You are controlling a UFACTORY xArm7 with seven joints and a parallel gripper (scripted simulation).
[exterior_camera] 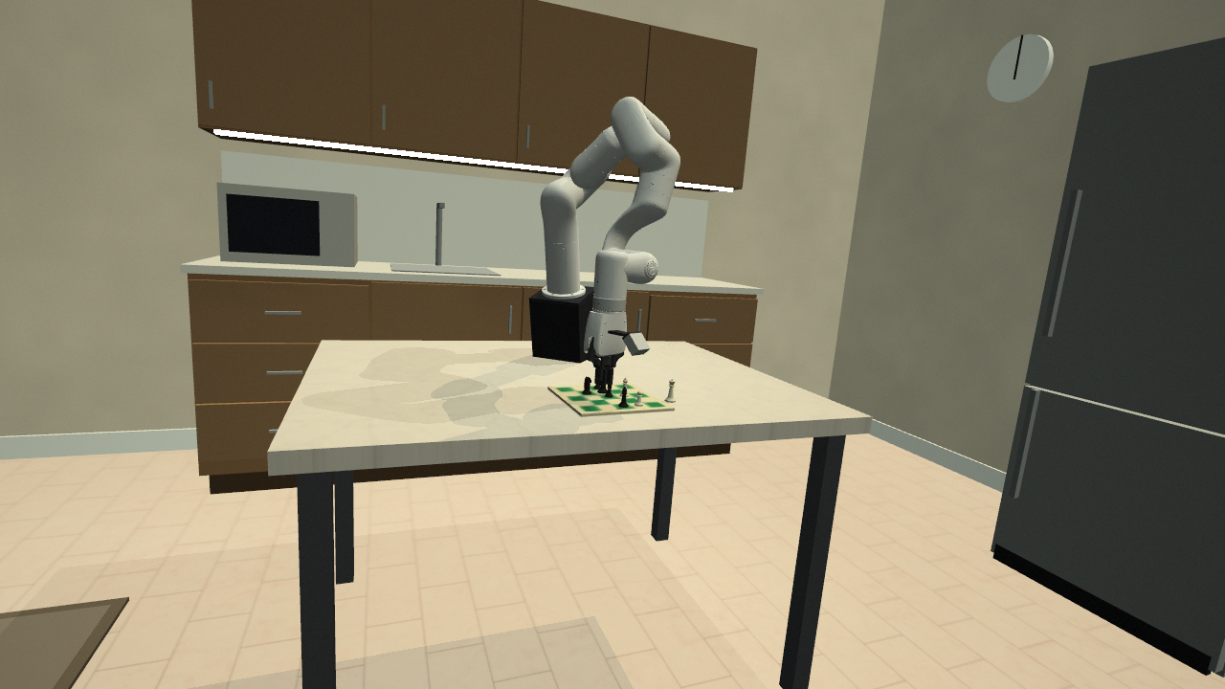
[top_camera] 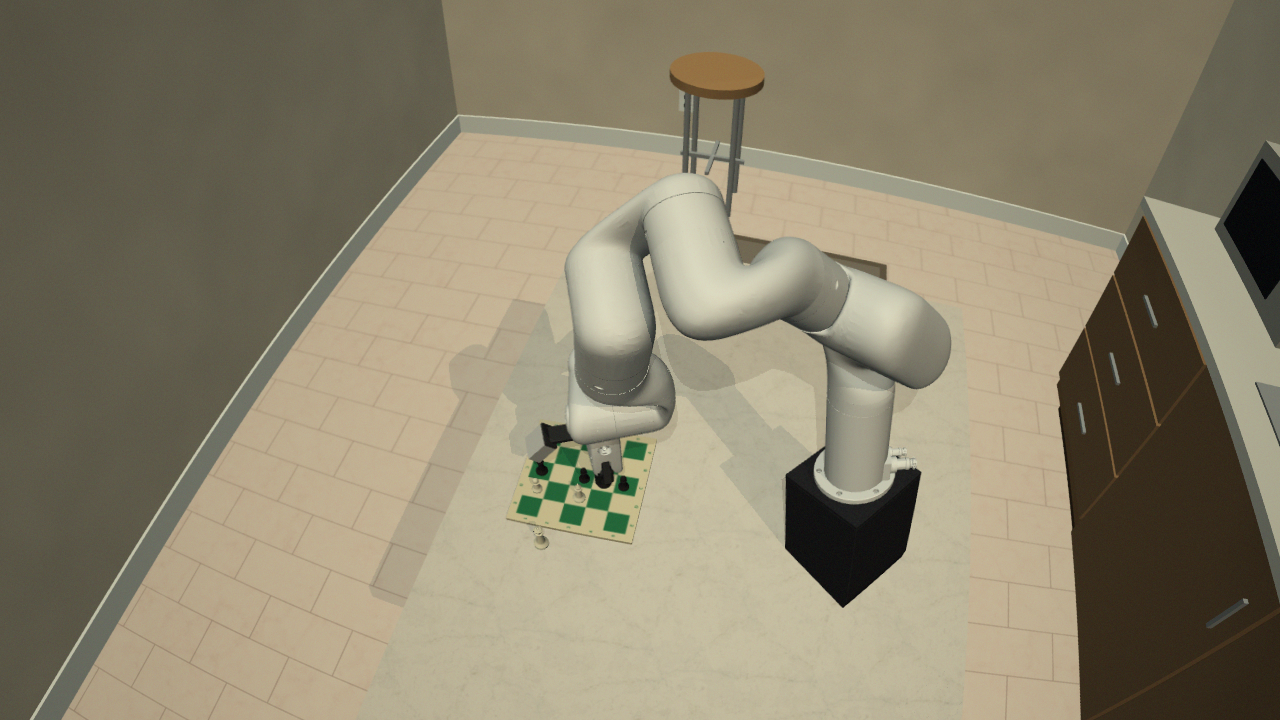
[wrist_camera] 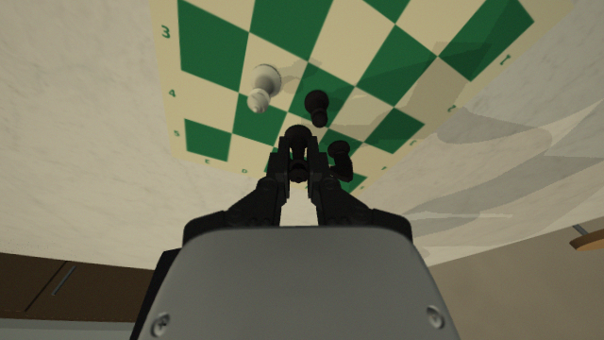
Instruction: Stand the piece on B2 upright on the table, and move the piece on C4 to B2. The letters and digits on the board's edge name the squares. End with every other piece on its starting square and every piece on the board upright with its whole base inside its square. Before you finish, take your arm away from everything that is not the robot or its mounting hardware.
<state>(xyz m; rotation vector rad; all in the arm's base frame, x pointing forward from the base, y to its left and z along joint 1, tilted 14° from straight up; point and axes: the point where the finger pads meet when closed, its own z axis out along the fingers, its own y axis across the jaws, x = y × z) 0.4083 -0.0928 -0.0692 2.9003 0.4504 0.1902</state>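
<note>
The chessboard lies 4 cm below my hand, 4 cm ahead of it and 1 cm to the right of it. Also, from my hand: black chess piece 1 cm below; then black piece 11 cm ahead, 2 cm below, 1 cm to the right.
</note>
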